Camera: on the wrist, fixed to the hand. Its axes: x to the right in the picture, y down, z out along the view.
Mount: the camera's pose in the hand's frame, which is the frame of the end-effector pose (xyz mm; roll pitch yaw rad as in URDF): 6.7 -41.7 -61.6 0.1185 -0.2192 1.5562
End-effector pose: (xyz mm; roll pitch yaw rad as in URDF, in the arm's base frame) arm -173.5 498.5 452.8 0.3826 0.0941 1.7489
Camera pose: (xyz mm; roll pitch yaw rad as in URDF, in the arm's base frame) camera -158.0 501.1 379.8 0.2390 -0.5971 -3.0451
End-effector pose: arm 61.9 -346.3 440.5 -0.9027 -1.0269 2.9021
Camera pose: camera 71.6 -272.3 443.4 -1.0191 0.3200 -2.4253
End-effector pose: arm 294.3 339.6 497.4 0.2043 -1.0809 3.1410
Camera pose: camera 230.5 368.0 470.9 -1.0017 -0.2074 -1.1992
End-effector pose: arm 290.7 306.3 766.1 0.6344 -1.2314 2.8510
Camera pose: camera 220.6 324.2 747.7 -1.2266 -0.2675 -1.0403
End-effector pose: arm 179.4 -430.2 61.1 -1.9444 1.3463 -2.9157
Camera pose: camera 110.3 -402.9 68.2 1.7213 0.2360 0.3847
